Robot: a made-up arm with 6 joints.
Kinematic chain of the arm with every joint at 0, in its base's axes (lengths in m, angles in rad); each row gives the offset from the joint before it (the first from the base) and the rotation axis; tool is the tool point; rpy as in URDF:
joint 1: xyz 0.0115 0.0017 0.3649 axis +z
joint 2: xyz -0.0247 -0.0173 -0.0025 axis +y
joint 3: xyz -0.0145 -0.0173 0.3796 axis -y
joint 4: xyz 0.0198 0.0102 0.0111 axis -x
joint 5: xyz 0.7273 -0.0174 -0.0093 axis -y
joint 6: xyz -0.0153 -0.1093 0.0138 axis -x
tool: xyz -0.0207 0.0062 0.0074 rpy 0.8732 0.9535 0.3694
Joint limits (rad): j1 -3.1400..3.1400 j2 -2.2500..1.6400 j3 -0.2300..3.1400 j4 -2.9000..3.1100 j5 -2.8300..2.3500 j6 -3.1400..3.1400
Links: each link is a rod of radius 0.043 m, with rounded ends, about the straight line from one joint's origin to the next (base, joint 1, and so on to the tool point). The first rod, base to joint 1, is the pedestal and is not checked.
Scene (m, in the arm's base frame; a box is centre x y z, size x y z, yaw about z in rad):
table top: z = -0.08
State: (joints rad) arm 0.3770 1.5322 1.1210 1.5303 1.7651 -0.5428
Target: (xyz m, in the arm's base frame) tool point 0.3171 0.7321 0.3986
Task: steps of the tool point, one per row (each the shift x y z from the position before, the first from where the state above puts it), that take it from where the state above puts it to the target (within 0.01 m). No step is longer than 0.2 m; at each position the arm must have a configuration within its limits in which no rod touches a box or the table.
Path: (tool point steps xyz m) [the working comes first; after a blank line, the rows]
Joints at the target: 1.2521 0.4414 -0.1882 1.6268 1.5188 -0.5256
Straight joint move there: clear.

1: -0.0948 0.1644 0.0517
2: -0.1338 0.1295 0.0466
3: -0.1596 0.0853 0.0385
4: -0.1707 0.0372 0.0268
5: -0.1666 -0.0098 0.0127

